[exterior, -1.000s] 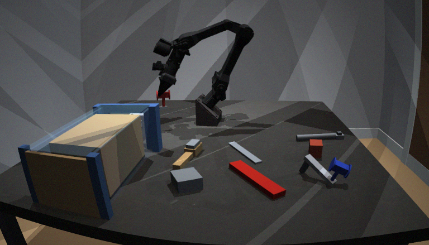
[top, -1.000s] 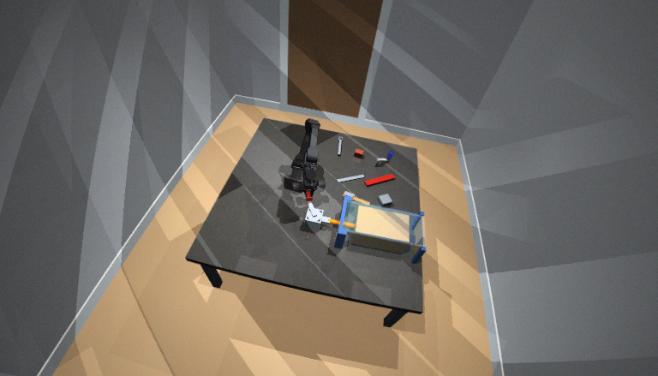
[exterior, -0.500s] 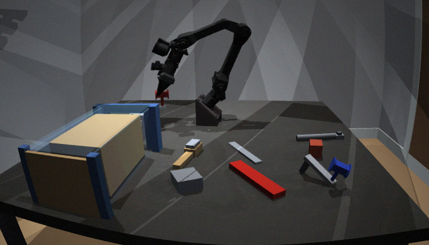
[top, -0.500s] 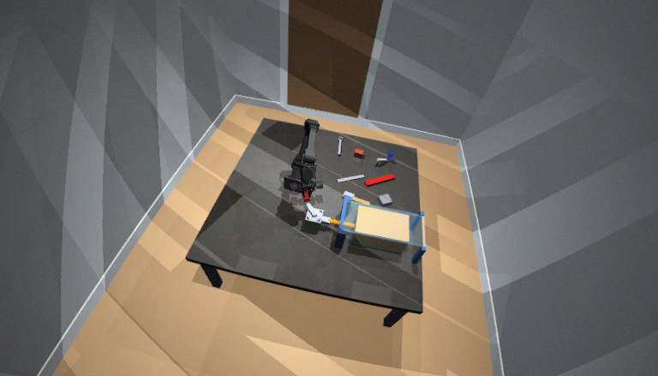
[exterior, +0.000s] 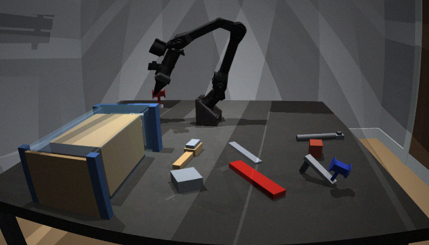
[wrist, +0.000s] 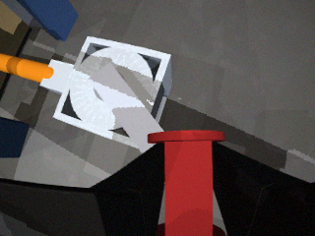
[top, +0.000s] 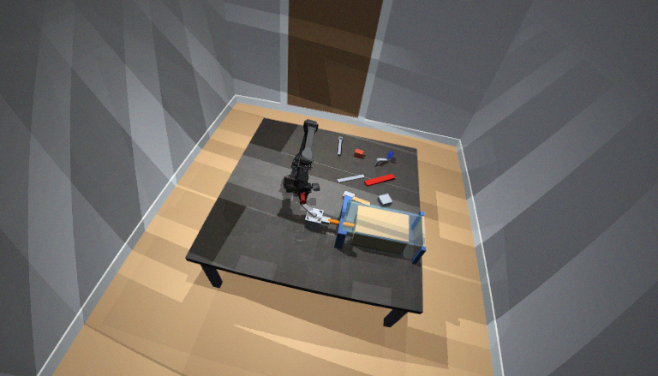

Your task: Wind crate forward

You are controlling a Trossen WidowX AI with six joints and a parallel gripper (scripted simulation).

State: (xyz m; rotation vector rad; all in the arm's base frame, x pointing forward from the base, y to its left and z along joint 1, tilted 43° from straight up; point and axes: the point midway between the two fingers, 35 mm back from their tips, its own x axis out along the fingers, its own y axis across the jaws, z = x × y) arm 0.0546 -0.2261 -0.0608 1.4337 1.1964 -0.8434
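The grey winch lies 110 mm below my gripper tip, 60 mm ahead of it and 50 mm to the right of it. Round my gripper tip: red spool-shaped grip: 20 mm to the left, 10 mm below; then wooden-handled tool: 330 mm ahead, 170 mm to the left, 130 mm below; then grey strip: 350 mm to the left, 300 mm ahead, 150 mm below.
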